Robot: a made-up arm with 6 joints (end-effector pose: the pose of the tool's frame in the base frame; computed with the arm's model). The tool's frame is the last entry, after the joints. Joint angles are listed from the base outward.
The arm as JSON. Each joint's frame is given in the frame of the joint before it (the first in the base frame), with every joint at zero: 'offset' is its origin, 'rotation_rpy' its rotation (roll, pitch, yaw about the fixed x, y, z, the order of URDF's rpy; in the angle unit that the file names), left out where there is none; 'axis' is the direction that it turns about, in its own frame. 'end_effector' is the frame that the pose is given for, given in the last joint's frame.
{
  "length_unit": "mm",
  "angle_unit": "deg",
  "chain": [
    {
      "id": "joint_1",
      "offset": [
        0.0,
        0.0,
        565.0
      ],
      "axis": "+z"
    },
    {
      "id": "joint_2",
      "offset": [
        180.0,
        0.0,
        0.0
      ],
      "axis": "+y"
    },
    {
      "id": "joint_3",
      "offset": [
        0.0,
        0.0,
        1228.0
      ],
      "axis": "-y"
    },
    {
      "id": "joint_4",
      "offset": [
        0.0,
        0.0,
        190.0
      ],
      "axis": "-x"
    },
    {
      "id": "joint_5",
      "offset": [
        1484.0,
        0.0,
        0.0
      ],
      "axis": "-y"
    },
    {
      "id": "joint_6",
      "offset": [
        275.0,
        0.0,
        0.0
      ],
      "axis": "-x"
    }
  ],
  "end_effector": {
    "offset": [
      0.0,
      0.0,
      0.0
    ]
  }
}
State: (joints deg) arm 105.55 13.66 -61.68 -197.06 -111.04 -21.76
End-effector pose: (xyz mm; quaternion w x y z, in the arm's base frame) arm -260.4 1216.5 528.3 0.3619 -0.6304 -0.6840 -0.0620
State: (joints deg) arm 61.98 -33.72 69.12 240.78 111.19 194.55
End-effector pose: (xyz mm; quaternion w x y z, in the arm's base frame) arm -212.4 -875.5 2922.0 0.9906 -0.0311 0.1254 0.0445
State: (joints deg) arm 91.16 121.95 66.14 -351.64 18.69 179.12
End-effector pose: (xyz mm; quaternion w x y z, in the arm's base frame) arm -62.0 2430.8 -1372.1 0.2625 0.6323 0.7048 -0.1862
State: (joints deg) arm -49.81 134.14 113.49 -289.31 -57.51 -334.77
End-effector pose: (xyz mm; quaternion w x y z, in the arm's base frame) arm 1528.8 -2148.9 -759.6 0.4239 -0.3831 0.7751 -0.2698
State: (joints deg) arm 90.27 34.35 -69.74 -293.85 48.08 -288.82
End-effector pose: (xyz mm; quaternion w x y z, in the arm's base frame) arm -190.6 730.5 -105.1 0.0971 0.3873 0.3726 -0.8377
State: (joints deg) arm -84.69 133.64 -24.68 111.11 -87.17 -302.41
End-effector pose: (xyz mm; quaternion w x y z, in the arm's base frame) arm -275.1 191.6 -1104.2 0.0006 -0.2004 0.4340 0.8783
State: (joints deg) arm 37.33 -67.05 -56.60 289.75 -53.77 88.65
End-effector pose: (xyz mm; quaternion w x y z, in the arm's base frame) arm 388.3 558.7 1455.6 0.7003 -0.1736 -0.0563 0.6901
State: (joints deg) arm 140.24 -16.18 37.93 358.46 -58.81 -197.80
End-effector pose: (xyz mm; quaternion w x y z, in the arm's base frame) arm -640.4 524.6 3035.5 0.0153 -0.3308 -0.9287 0.1666
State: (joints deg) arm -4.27 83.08 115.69 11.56 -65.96 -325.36
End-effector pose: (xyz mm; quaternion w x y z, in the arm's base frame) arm 2762.2 -256.7 1525.9 0.8901 -0.3352 0.3080 -0.0211
